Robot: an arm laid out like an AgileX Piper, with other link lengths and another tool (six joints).
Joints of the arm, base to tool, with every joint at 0 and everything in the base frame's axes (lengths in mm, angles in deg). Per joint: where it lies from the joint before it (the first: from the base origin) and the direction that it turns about. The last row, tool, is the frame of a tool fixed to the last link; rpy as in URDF.
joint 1: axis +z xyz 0 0 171
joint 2: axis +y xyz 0 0 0
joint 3: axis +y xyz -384.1 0 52.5
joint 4: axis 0.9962 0 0.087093 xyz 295 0 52
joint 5: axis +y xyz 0 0 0
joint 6: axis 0.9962 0 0.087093 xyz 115.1 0 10.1
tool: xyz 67.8 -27 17 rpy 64.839 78.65 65.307
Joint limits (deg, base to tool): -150..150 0..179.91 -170..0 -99.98..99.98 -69.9..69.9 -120..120
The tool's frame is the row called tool.
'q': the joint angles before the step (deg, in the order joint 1, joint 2, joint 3, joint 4, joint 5, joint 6). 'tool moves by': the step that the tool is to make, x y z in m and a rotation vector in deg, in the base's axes. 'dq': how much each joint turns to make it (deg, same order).
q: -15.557 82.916 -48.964 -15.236 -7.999 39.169
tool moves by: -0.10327 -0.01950 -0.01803 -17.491 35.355 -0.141
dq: -0.001 -8.566 0.000 -10.802 39.291 -13.689
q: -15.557 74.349 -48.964 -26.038 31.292 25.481
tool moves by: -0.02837 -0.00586 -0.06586 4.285 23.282 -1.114
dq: -1.298 6.942 -0.001 5.046 15.600 -9.311
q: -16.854 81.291 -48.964 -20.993 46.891 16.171
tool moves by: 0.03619 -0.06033 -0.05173 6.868 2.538 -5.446
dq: -9.801 13.628 -6.996 8.175 -3.546 -8.079
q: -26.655 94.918 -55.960 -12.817 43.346 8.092
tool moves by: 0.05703 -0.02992 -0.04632 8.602 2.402 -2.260
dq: -2.621 13.848 -12.700 9.667 4.414 -6.466
